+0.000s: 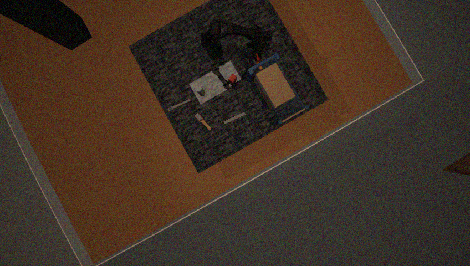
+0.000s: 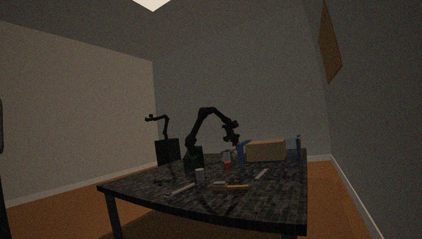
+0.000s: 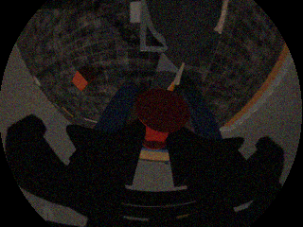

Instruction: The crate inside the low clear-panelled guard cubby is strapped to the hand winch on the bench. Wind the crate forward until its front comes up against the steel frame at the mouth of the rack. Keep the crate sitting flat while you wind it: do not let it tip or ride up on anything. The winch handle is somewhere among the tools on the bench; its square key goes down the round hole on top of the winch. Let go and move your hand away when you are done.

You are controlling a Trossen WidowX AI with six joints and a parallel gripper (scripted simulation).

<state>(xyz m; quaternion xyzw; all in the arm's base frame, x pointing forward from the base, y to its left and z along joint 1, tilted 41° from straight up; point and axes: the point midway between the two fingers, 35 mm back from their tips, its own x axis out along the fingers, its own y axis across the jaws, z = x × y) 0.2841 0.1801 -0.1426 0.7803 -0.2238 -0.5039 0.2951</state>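
The winch handle lies 50 mm behind my gripper tip, 30 mm below it and 10 mm to the left of it. Also, from my gripper tip: red grip: 20 mm behind; blue steel frame: 50 mm ahead, 20 mm to the left, 20 mm below; winch: 130 mm behind, 100 mm below, 10 mm to the left.
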